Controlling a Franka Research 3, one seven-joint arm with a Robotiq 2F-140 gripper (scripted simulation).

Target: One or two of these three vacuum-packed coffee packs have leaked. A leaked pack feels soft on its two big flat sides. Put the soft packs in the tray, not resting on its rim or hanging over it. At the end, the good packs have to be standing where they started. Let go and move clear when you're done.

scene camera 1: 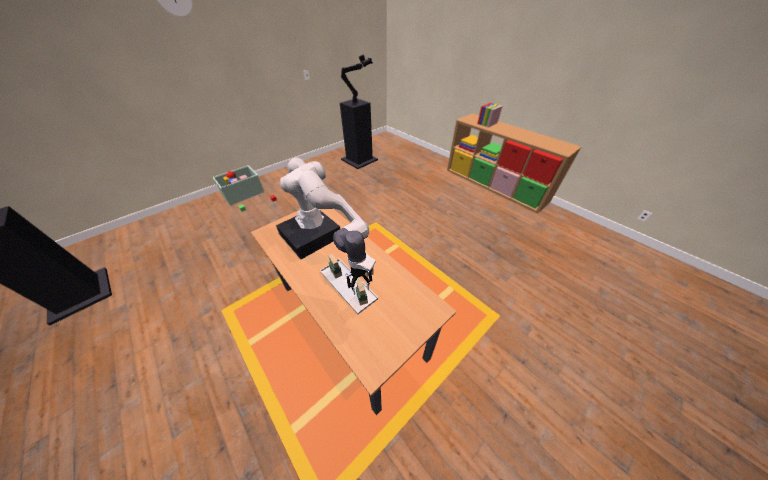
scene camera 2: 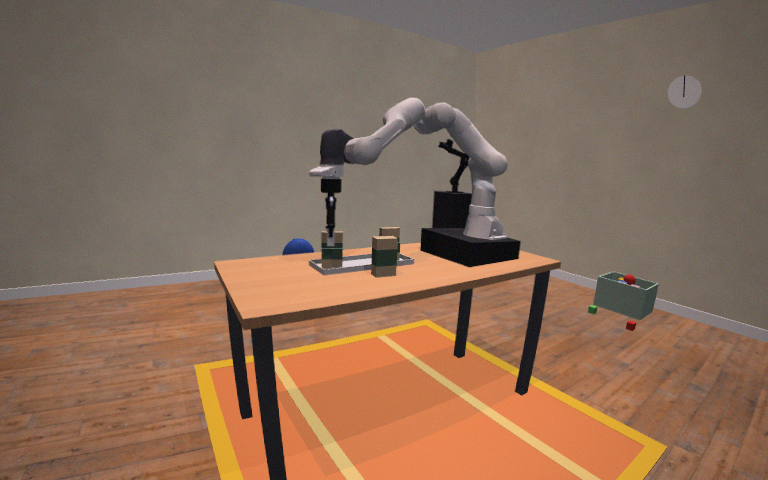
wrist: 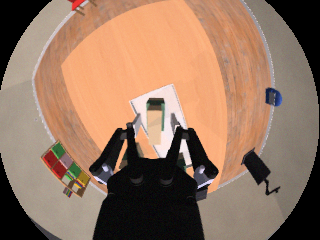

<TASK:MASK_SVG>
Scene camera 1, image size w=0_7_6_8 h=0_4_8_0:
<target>flat tray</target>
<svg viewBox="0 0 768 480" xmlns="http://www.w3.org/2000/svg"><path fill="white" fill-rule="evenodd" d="M322 268L320 273L357 314L360 314L378 300L378 297L370 289L368 291L366 285L362 282L367 293L368 303L360 306L355 288L357 283L354 286L356 294L354 295L352 288L348 288L345 275L346 273L349 274L351 270L340 259L337 259L343 276L335 279L329 265Z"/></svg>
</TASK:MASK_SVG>
